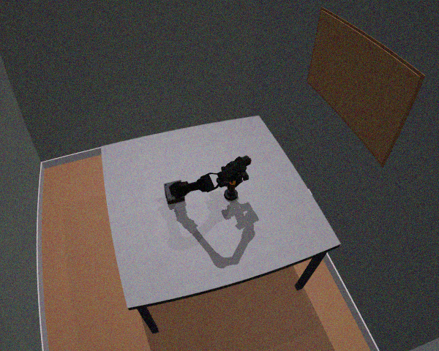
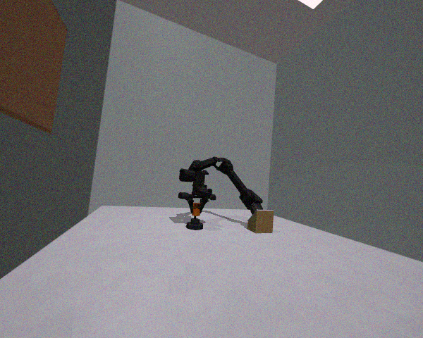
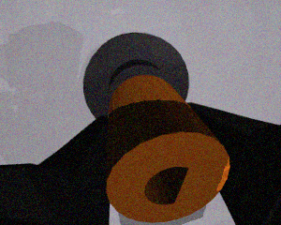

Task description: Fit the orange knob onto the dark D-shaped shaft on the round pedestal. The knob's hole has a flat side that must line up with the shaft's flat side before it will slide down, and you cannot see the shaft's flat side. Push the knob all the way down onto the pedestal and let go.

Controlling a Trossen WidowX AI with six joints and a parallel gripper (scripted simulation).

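My gripper tip is now 2 cm below the orange knob. Also, from my gripper tip: pedestal: 4 cm below.
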